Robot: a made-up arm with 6 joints. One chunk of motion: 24 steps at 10 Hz.
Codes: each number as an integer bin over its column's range. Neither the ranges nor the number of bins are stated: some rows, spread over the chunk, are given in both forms.
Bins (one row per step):
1: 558 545 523 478 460 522
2: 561 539 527 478 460 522
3: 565 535 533 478 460 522
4: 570 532 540 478 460 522
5: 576 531 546 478 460 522
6: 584 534 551 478 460 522
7: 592 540 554 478 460 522
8: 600 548 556 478 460 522
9: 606 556 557 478 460 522
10: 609 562 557 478 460 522
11: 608 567 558 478 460 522
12: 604 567 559 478 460 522
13: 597 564 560 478 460 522
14: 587 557 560 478 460 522
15: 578 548 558 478 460 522
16: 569 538 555 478 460 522
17: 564 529 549 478 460 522
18: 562 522 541 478 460 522
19: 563 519 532 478 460 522
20: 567 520 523 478 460 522
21: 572 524 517 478 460 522
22: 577 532 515 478 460 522
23: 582 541 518 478 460 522
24: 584 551 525 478 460 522
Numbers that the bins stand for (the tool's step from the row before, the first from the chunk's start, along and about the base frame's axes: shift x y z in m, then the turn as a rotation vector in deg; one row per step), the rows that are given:
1: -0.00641 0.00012 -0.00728 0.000 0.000 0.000
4: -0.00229 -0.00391 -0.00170 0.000 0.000 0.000
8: 0.00801 0.00105 0.00355 0.000 0.000 0.000
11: 0.01075 0.00695 0.00421 0.000 0.000 0.000
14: 0.00354 0.00384 0.00486 0.000 0.000 0.000
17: -0.00435 -0.00485 0.00125 0.000 0.000 0.000
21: -0.00161 -0.00640 -0.00925 0.000 0.000 0.000
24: 0.00251 0.00198 -0.00663 0.000 0.000 0.000
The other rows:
2: -0.00538 -0.00174 -0.00597 0.000 0.000 0.000
3: -0.00401 -0.00298 -0.00400 0.000 0.000 0.000
5: -0.00023 -0.00423 0.00027 0.000 0.000 0.000
6: 0.00251 -0.00329 0.00191 0.000 0.000 0.000
7: 0.00526 -0.00143 0.00289 0.000 0.000 0.000
9: 0.01007 0.00353 0.00388 0.000 0.000 0.000
10: 0.01110 0.00539 0.00388 0.000 0.000 0.000
12: 0.00938 0.00695 0.00454 0.000 0.000 0.000
13: 0.00698 0.00602 0.00486 0.000 0.000 0.000
15: 0.00045 0.00105 0.00421 0.000 0.000 0.000
16: -0.00264 -0.00205 0.00322 0.000 0.000 0.000
18: -0.00504 -0.00702 -0.00137 0.000 0.000 0.000
19: -0.00470 -0.00795 -0.00433 0.000 0.000 0.000
20: -0.00332 -0.00764 -0.00728 0.000 0.000 0.000
22: 0.00011 -0.00391 -0.00991 0.000 0.000 0.000
23: 0.00183 -0.00112 -0.00893 0.000 0.000 0.000

